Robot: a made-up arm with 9 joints. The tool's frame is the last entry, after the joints. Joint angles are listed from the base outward. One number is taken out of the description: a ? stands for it. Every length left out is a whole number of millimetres.
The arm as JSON. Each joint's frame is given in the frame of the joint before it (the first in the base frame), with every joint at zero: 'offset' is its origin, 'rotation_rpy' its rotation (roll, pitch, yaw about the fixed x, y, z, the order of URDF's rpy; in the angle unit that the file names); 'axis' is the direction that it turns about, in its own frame. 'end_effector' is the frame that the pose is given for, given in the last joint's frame.
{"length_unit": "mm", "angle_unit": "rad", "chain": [
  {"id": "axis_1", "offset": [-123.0, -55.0, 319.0], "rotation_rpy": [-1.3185, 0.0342, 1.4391], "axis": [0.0, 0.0, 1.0]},
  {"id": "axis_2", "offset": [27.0, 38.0, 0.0], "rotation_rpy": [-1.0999, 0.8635, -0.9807], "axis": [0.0, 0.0, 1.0]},
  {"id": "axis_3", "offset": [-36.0, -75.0, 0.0], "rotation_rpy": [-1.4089, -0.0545, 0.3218], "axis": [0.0, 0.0, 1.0]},
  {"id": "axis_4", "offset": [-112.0, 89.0, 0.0], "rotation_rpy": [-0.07, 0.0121, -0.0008], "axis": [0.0, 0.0, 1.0]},
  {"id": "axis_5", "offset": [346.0, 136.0, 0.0], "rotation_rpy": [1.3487, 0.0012, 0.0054], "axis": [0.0, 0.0, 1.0]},
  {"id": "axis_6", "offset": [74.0, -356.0, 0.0], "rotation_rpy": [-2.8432, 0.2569, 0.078], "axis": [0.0, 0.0, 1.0]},
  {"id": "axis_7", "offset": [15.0, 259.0, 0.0], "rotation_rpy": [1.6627, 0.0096, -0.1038], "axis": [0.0, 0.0, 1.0]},
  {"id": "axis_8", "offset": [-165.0, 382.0, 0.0], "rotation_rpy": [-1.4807, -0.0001, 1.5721], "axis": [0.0, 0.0, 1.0]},
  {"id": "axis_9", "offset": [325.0, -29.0, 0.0], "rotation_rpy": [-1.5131, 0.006, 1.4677], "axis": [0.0, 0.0, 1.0]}
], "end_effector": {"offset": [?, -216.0, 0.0], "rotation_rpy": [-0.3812, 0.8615, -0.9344]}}
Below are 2 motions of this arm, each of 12 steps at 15 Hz.
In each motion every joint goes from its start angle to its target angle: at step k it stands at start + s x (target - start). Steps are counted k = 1, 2, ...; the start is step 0. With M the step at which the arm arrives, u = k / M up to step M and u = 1 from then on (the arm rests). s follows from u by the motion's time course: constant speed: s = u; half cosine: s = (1 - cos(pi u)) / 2; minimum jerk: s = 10 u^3 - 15 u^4 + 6 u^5.
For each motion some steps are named. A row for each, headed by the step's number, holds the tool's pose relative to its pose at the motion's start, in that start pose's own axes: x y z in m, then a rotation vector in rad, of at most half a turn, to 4 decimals.
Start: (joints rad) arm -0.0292 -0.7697 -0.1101 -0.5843 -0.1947 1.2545 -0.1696 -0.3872 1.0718
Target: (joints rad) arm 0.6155 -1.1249 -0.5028 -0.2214 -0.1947 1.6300 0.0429 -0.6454 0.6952
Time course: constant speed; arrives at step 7
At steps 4, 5, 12:
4: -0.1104 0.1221 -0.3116 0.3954 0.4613 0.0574
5: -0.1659 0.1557 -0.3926 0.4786 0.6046 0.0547
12: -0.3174 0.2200 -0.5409 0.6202 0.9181 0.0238

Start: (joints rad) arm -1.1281 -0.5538 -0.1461 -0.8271 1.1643 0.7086 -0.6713 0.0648 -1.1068
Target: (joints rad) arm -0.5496 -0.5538 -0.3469 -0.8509 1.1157 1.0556 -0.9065 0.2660 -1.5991
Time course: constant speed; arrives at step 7
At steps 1, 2, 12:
1: -0.0880 -0.0084 -0.0971 0.0428 0.1465 0.0379
2: -0.1871 -0.0288 -0.1873 0.0764 0.3001 0.0610
12: -0.7960 -0.3123 -0.4408 0.0948 1.1112 -0.0616

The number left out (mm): 120.0
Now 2 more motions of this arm.
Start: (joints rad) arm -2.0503 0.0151 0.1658 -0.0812 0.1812 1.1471 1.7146 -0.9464 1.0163
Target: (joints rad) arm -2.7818 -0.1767 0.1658 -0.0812 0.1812 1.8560 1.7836 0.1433 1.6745
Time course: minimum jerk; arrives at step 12
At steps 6, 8, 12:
6: 0.0147 -0.0317 -0.0627 -0.4126 0.0623 -0.2132
8: -0.0163 -0.0422 -0.1352 -0.6686 0.1742 -0.2851
12: -0.0572 -0.0377 -0.1973 -0.8481 0.2874 -0.3069

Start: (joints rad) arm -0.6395 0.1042 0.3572 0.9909 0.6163 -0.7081 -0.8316 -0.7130 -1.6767
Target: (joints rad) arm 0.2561 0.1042 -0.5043 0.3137 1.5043 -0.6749 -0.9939 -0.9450 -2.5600
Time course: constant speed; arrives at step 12
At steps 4, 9, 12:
4: -0.1215 -0.3813 0.1312 0.3685 0.1246 0.2645
9: 0.0397 -0.8013 0.1283 1.0893 0.4869 0.4734
12: 0.1740 -0.9105 0.0030 1.5844 0.8428 0.5045

